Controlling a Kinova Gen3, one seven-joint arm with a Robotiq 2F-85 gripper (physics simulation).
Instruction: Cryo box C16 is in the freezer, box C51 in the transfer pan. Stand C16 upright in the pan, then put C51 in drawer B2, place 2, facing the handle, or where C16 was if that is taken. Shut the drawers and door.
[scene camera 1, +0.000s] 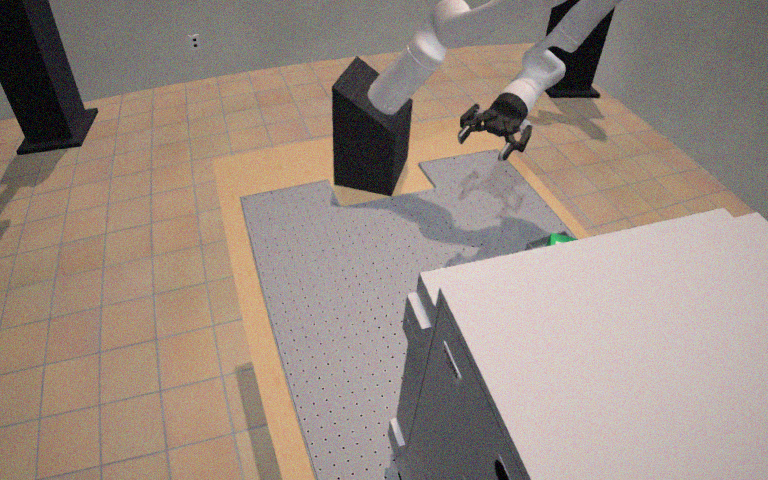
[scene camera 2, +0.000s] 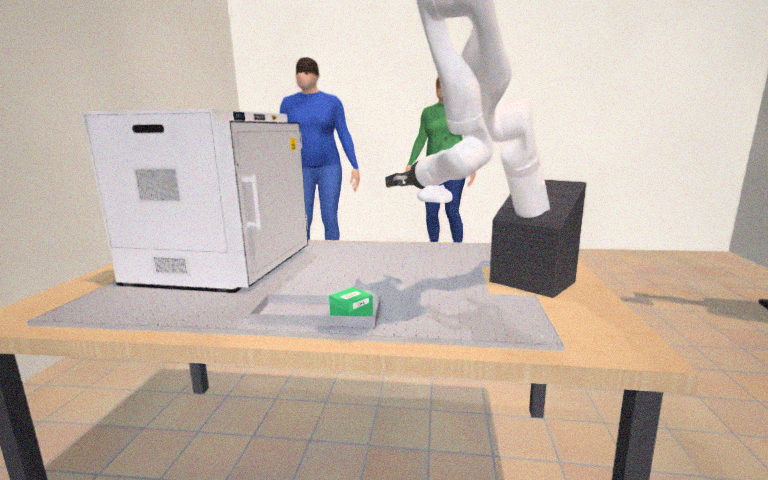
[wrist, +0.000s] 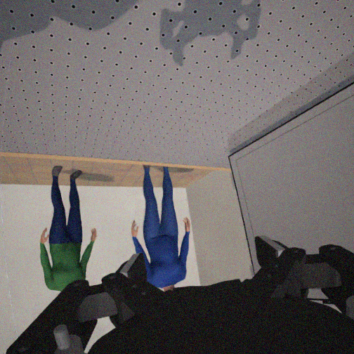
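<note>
The freezer (scene camera 1: 611, 316) (scene camera 2: 169, 215) is a white cabinet at the left of the table in the scene camera 2 view; its door (scene camera 2: 271, 198) (wrist: 305, 180) looks shut, with a white bar handle (scene camera 2: 253, 202). The drawers and box C16 do not show. A green box (scene camera 1: 560, 239) (scene camera 2: 351, 302), by the task C51, sits at the right end of the grey transfer pan (scene camera 2: 271, 321); its label is too blurred to read. My gripper (scene camera 1: 484, 146) (scene camera 2: 387, 180) (wrist: 200, 257) is open and empty, in the air above the table, apart from the box and the freezer door.
The perforated mat (scene camera 1: 339, 316) (scene camera 2: 198, 314) (wrist: 125, 100) covers much of the wooden table (scene camera 2: 283, 355). The arm stands on a black pedestal (scene camera 1: 368, 135) (scene camera 2: 532, 243). Two human figures, one in blue (scene camera 2: 314, 130) (wrist: 163, 250) and one in green (scene camera 2: 441, 130) (wrist: 66, 260), stand beyond the table.
</note>
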